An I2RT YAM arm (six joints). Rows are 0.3 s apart.
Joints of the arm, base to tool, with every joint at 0 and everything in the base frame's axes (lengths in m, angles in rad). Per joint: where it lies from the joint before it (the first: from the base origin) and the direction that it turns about. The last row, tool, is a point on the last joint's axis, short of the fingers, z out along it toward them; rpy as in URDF.
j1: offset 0 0 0.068 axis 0 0 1
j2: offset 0.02 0.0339 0.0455 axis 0 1 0
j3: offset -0.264 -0.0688 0 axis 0 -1 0
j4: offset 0.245 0.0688 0.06 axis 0 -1 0
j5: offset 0.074 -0.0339 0.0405 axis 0 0 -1
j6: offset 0.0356 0 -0.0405 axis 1 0 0
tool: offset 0 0 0 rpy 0 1.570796 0
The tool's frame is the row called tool.
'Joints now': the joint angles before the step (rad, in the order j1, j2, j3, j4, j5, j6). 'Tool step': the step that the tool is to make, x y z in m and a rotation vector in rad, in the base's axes. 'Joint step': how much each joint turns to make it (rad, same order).
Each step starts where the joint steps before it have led.
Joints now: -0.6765, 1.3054, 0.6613, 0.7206, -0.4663, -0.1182
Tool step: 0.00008, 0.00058, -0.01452, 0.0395, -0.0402, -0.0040
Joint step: 0.0031, 0.0384, -0.0523, 0.1247, 0.0123, 0.0614
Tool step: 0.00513, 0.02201, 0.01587, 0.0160, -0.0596, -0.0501
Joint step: 0.0902, -0.0627, 0.0015, -0.0139, 0.1455, 0.0308
